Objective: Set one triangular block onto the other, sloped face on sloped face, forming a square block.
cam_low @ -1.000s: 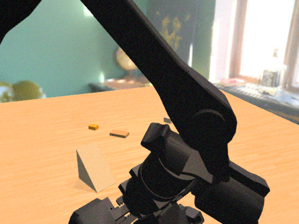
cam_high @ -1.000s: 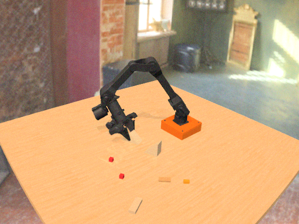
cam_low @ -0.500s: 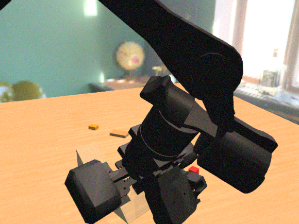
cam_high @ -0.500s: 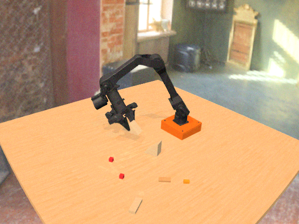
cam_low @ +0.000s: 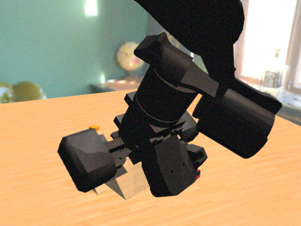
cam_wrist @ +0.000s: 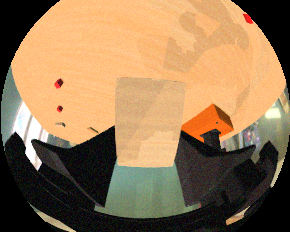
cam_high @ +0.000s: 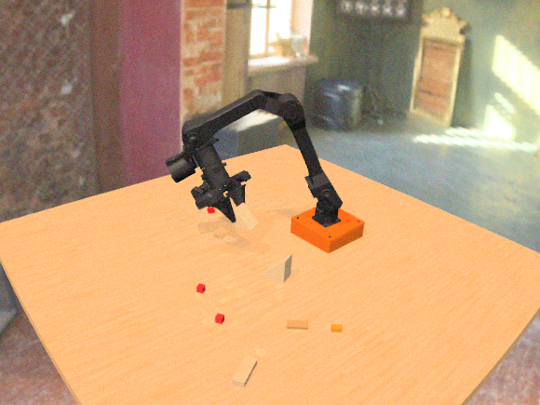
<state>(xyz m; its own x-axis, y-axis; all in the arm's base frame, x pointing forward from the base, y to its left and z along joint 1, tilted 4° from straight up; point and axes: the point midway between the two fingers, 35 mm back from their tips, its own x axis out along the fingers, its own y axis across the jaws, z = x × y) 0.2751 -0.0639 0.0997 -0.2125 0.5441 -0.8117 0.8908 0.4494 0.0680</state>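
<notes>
Right now the triangular block is 3 cm behind my gripper tip, 15 cm to the left of it and 9 cm below it. Also, from my gripper tip: small orange block 1 cm behind, 39 cm to the left, 10 cm below; long tan block 24 cm ahead, 39 cm to the left, 10 cm below.
</notes>
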